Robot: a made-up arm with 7 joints. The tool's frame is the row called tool.
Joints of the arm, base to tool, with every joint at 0 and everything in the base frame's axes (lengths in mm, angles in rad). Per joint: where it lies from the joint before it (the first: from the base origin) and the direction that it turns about. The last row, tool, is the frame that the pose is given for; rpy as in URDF.
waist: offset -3 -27 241 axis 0 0.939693 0.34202
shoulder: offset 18 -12 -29 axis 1 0 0
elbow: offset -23 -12 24 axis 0 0 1
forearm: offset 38 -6 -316 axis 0 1 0
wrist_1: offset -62 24 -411 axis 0 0 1
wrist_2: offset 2 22 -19 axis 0 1 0
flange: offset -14 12 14 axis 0 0 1
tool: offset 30 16 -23 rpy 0.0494 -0.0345 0.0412
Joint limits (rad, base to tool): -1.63..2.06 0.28..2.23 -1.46..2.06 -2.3..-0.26 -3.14..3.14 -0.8..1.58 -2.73..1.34
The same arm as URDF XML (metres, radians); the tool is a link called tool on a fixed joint. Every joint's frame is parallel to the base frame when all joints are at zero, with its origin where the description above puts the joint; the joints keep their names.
<robot name="arm">
  <joint name="tool_joint" type="fixed">
    <parent link="link7"/>
    <child link="tool"/>
    <origin xyz="0.03 0.016 -0.023" rpy="0.0494 -0.0345 0.0412"/>
  </joint>
  <joint name="flange" type="revolute">
    <parent link="link6"/>
    <child link="link7"/>
    <origin xyz="-0.014 0.012 0.014" rpy="0 0 0"/>
    <axis xyz="0 0 1"/>
    <limit lower="-2.73" upper="1.34"/>
  </joint>
  <joint name="wrist_2" type="revolute">
    <parent link="link5"/>
    <child link="link6"/>
    <origin xyz="0.002 0.022 -0.019" rpy="0 0 0"/>
    <axis xyz="0 1 0"/>
    <limit lower="-0.8" upper="1.58"/>
  </joint>
  <joint name="wrist_1" type="revolute">
    <parent link="link4"/>
    <child link="link5"/>
    <origin xyz="-0.062 0.024 -0.411" rpy="0 0 0"/>
    <axis xyz="0 0 1"/>
    <limit lower="-3.14" upper="3.14"/>
  </joint>
  <joint name="forearm" type="revolute">
    <parent link="link3"/>
    <child link="link4"/>
    <origin xyz="0.038 -0.006 -0.316" rpy="0 0 0"/>
    <axis xyz="0 1 0"/>
    <limit lower="-2.3" upper="-0.26"/>
  </joint>
  <joint name="elbow" type="revolute">
    <parent link="link2"/>
    <child link="link3"/>
    <origin xyz="-0.023 -0.012 0.024" rpy="0 0 0"/>
    <axis xyz="0 0 1"/>
    <limit lower="-1.46" upper="2.06"/>
  </joint>
  <joint name="shoulder" type="revolute">
    <parent link="link1"/>
    <child link="link2"/>
    <origin xyz="0.018 -0.012 -0.029" rpy="0 0 0"/>
    <axis xyz="1 0 0"/>
    <limit lower="0.28" upper="2.23"/>
  </joint>
  <joint name="waist" type="revolute">
    <parent link="base_link"/>
    <child link="link1"/>
    <origin xyz="-0.003 -0.027 0.241" rpy="0 0 0"/>
    <axis xyz="0 0.9397 0.342"/>
    <limit lower="-1.63" upper="2.06"/>
  </joint>
  <link name="base_link"/>
  <link name="link1"/>
  <link name="link2"/>
  <link name="link3"/>
  <link name="link4"/>
  <link name="link5"/>
  <link name="link6"/>
  <link name="link7"/>
  <link name="tool"/>
</robot>

